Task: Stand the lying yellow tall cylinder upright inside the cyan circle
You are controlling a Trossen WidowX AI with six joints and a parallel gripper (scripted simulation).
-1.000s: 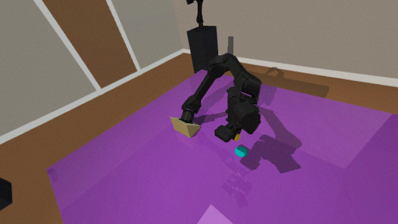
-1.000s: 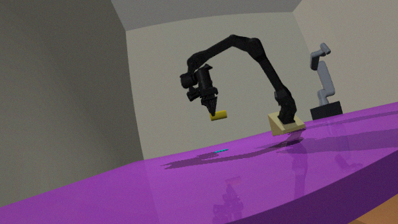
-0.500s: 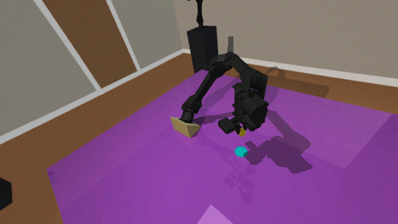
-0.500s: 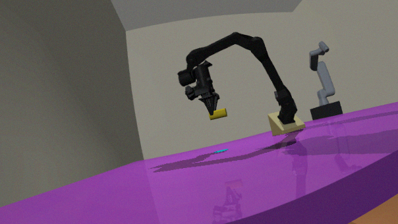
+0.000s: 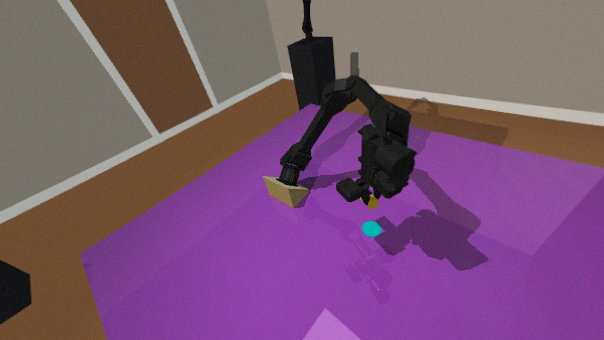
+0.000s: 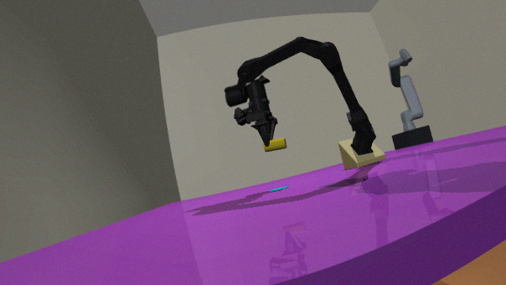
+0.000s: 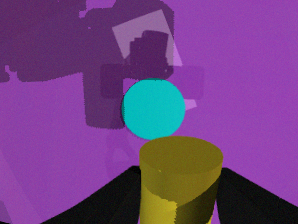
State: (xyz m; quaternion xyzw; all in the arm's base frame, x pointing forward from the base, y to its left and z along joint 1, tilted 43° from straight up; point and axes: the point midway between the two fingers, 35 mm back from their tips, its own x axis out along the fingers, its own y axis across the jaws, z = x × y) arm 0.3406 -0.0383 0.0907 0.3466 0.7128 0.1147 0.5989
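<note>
The cyan circle is 14 cm below my gripper tip and 1 cm to the left of it. The rest, counted from my gripper tip: yellow cylinder (2 cm behind, 1 cm to the left).
</note>
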